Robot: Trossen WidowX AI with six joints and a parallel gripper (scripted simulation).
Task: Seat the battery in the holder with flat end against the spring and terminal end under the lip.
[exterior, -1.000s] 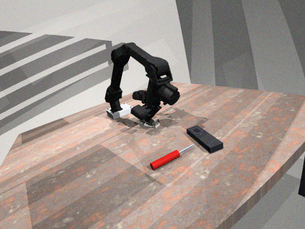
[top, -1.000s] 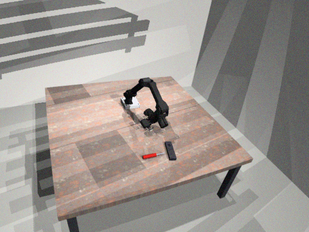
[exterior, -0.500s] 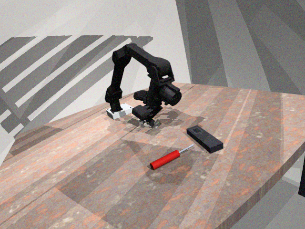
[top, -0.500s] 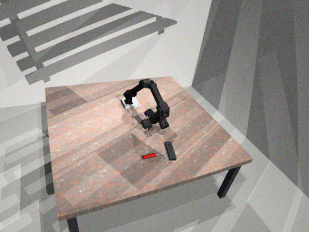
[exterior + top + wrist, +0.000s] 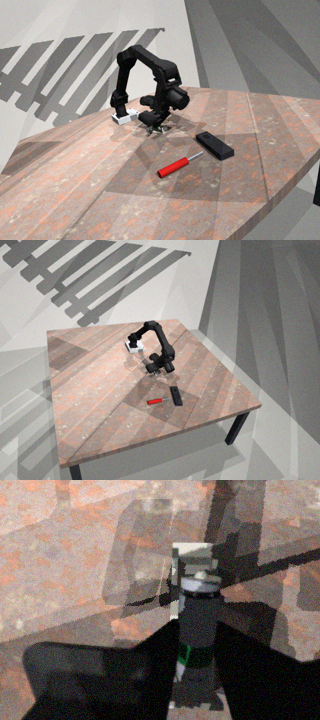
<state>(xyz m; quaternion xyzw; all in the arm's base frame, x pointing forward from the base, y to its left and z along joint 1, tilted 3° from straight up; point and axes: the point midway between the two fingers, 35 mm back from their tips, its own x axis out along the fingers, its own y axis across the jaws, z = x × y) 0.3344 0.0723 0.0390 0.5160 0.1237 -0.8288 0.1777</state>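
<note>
Now: the battery 1 cm above my gripper tip. The rest, counted from my gripper tip: black rectangular block: 27 cm ahead, 7 cm to the left, 1 cm below; red-handled screwdriver: 29 cm ahead, 4 cm to the right, 1 cm below.
</note>
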